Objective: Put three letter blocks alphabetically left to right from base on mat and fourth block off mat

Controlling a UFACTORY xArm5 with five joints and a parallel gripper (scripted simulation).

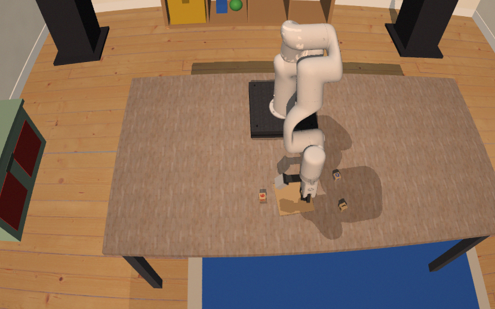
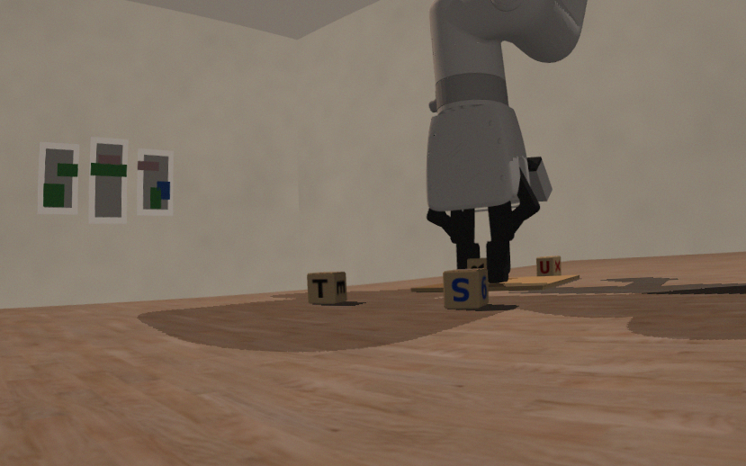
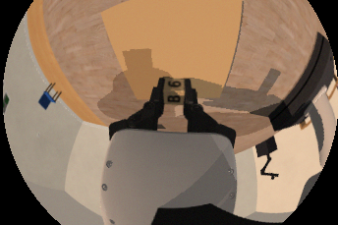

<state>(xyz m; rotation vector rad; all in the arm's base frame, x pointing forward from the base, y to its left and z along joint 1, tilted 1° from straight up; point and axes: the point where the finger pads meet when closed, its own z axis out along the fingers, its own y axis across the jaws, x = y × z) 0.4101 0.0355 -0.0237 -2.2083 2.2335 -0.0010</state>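
The tan mat lies 4 cm to the right of my hand and 2 cm below it. Also, from my hand: letter block (16 cm to the right, 1 cm below).
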